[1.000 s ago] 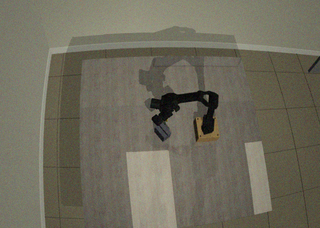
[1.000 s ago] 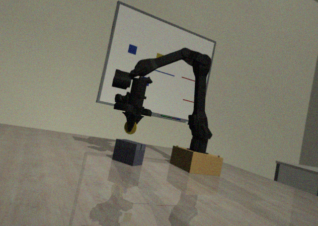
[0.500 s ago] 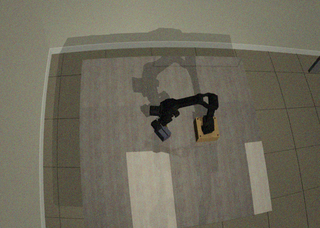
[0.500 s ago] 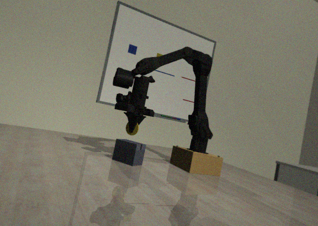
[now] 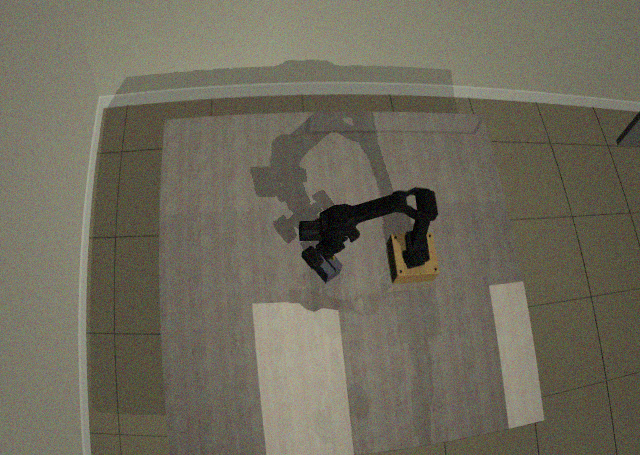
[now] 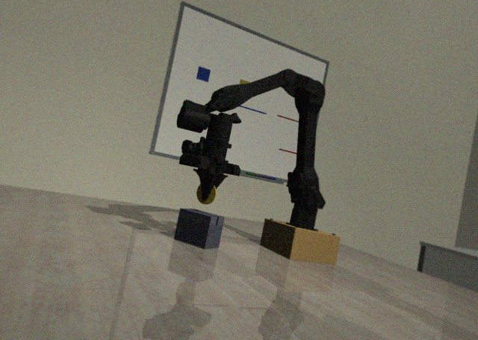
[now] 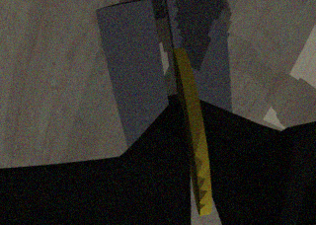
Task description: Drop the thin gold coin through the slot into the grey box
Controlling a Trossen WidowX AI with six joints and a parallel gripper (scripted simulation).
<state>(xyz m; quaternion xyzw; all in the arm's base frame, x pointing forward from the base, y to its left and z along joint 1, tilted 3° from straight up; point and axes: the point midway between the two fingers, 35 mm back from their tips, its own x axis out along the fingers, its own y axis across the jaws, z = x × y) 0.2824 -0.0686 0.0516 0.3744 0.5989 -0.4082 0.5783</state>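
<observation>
My gripper tip is now 2 cm below the gold coin.
</observation>
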